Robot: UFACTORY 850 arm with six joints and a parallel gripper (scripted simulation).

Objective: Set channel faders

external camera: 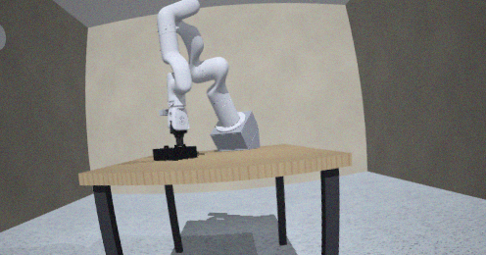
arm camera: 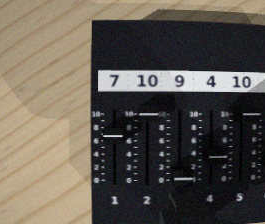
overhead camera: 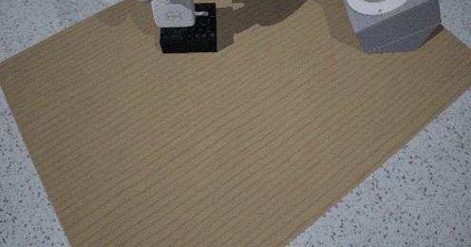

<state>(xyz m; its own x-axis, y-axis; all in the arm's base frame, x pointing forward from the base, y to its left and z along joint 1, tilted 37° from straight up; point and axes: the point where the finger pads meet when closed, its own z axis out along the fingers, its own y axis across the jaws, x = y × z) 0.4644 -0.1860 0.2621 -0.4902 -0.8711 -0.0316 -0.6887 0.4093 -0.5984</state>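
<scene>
Now: the fader 3 2 cm to the right of my hand, 2 cm below it and 2 cm behind it. Round my hand: fader 1 (7 cm to the right, 2 cm below, 1 cm ahead); then fader 2 (7 cm to the right, 2 cm below, 2 cm behind); then fader 4 (4 cm behind, 2 cm to the right, 2 cm below).
</scene>
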